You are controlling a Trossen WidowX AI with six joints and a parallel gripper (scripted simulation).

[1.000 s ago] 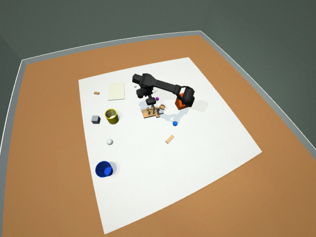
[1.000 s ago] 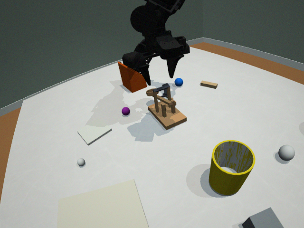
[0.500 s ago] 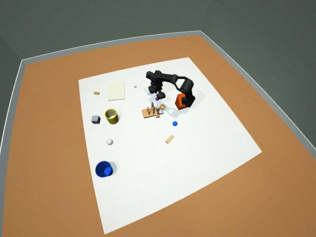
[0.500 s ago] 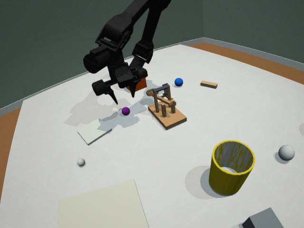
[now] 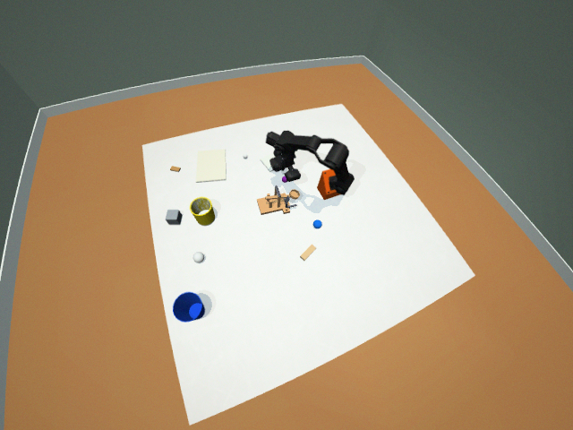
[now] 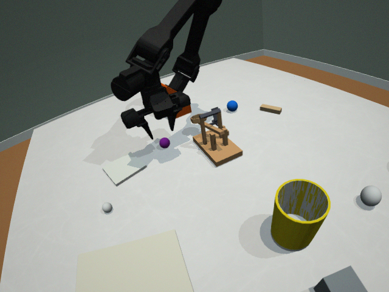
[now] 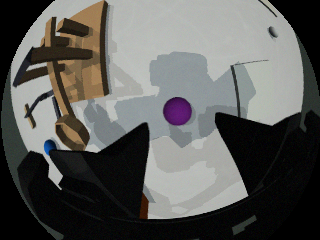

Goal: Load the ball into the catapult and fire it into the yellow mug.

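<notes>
Now: gripper tip 30 mm above the purple ball. Round my gripper tip: wooden catapult: 140 mm to the left, 70 mm ahead, 10 mm above; small white ball: 210 mm to the right, 140 mm ahead, 30 mm below; thin plate: 140 mm to the right, 40 mm below, 10 mm ahead.
</notes>
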